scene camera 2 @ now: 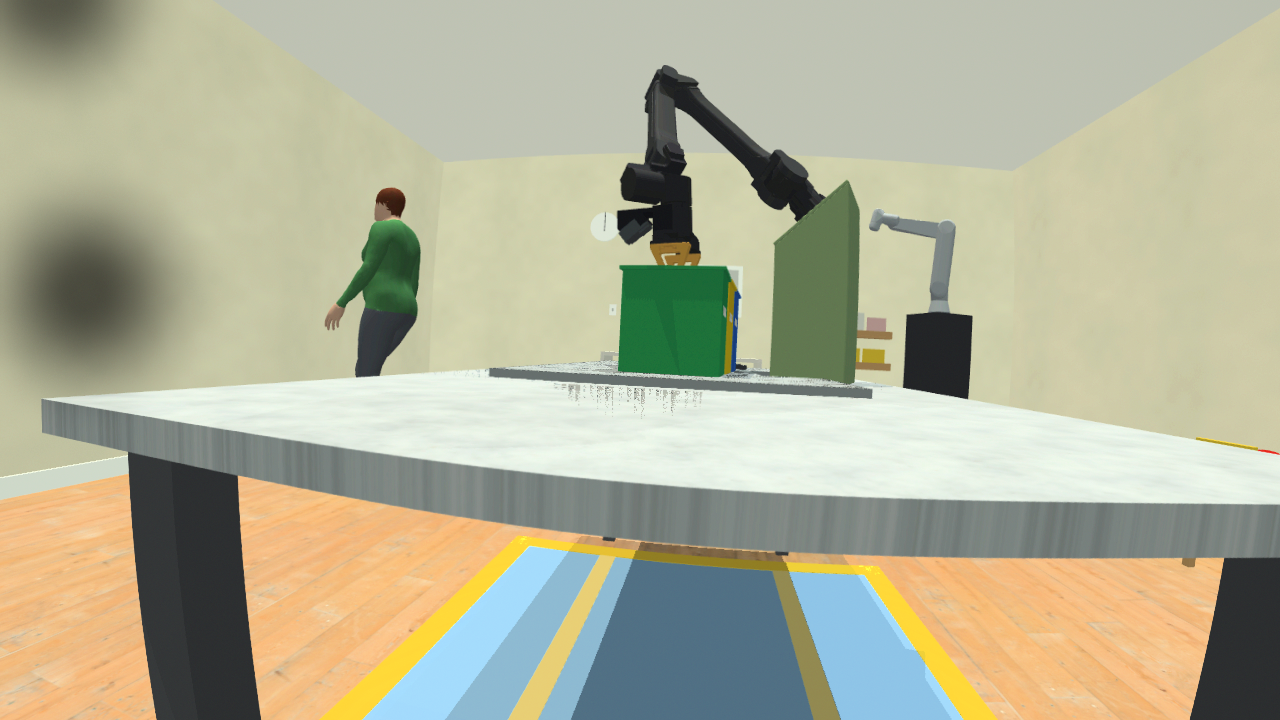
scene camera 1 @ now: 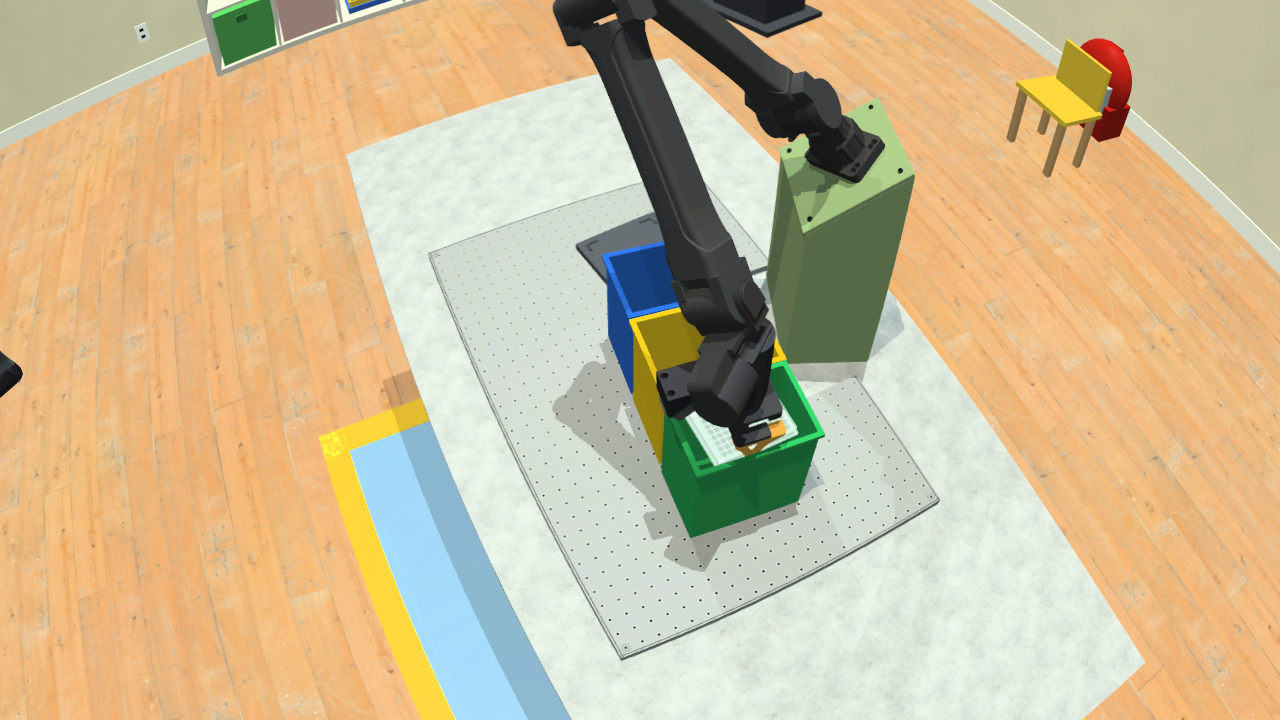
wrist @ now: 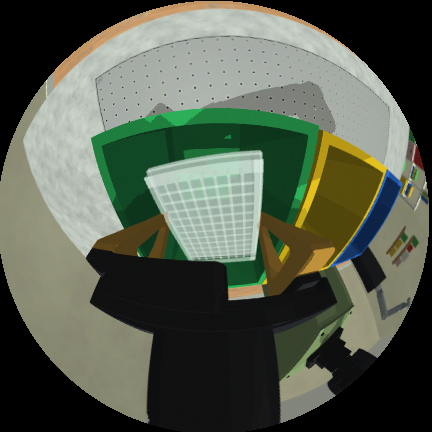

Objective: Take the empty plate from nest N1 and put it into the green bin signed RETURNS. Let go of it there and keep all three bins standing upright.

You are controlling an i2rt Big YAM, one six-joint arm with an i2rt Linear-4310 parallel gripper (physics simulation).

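Frame: origin at the arm's base, x ahead, y left, z up, level; centimetres.
Seen in the pictures: gripper, fingertip midpoint: [scene camera 1: 739, 428] [wrist: 213, 216]; arm's base at its link origin: [scene camera 2: 822, 222] [scene camera 1: 847, 153] [wrist: 322, 347].
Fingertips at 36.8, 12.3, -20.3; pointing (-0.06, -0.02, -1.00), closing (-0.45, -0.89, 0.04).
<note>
Pixels of each thing's middle, then the offset from my fingertips to it, as dx, dy, dz.
- green bin at the middle of its body: [wrist: 207, 189] [scene camera 1: 737, 454] [scene camera 2: 676, 322] +0.1, +0.5, -5.7
- yellow bin at the middle of its body: [scene camera 1: 703, 380] [wrist: 296, 190] -5.7, -11.4, -5.7
- blue bin at the middle of its body: [scene camera 1: 673, 313] [wrist: 344, 195] -11.6, -23.3, -5.7
- dark grey base at the middle of its body: [scene camera 1: 632, 247] -23.0, -43.8, -14.0
A clear, whitish gridded plate [scene camera 1: 716, 437] [wrist: 215, 200] lies about level inside the mouth of the green bin [scene camera 1: 744, 497] [scene camera 2: 671, 322] [wrist: 215, 116]. In scene camera 2 the plate does not show; the bin's wall hides it. My gripper [scene camera 1: 763, 438] [scene camera 2: 675, 261] [wrist: 213, 216] is shut on the plate, with orange fingers against its two opposite sides. The fingertips reach down to the bin's rim in scene camera 2. The green bin stands upright. The RETURNS sign and the nest label N1 are not readable.
The yellow bin [scene camera 1: 648, 394] [wrist: 345, 190] stands upright beside the green one, and the blue bin [scene camera 1: 619, 344] [wrist: 372, 225] upright beyond it. A dark grey base [scene camera 1: 617, 237] lies behind the blue bin. The arm's green pedestal [scene camera 1: 832, 286] [scene camera 2: 812, 304] stands close by.
</note>
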